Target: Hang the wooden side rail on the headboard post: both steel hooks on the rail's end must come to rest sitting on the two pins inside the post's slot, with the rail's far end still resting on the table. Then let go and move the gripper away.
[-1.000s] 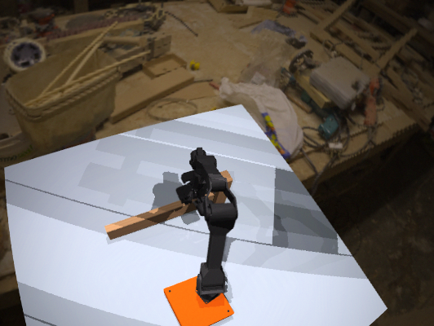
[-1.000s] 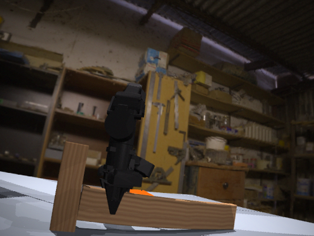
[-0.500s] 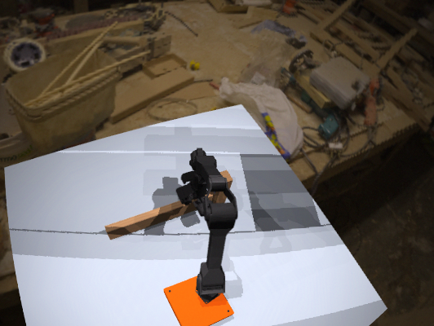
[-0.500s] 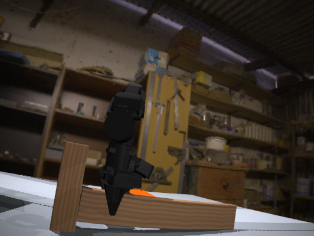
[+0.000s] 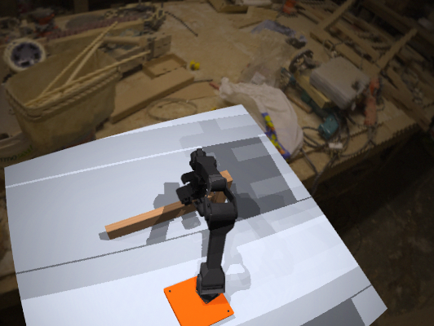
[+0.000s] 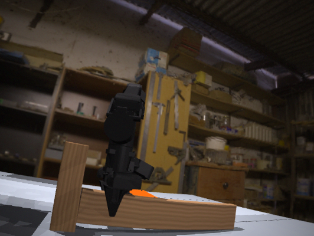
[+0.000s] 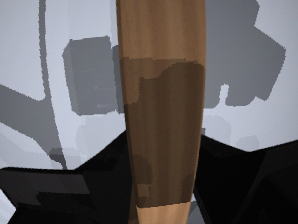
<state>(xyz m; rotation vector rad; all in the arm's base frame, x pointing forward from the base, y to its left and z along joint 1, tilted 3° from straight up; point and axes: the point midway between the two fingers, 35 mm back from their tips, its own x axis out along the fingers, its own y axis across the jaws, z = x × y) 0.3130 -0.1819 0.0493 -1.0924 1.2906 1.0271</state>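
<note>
Right now my gripper tip is 2 cm past the wooden headboard post, 9 cm to the left of it and 5 cm below it.
</note>
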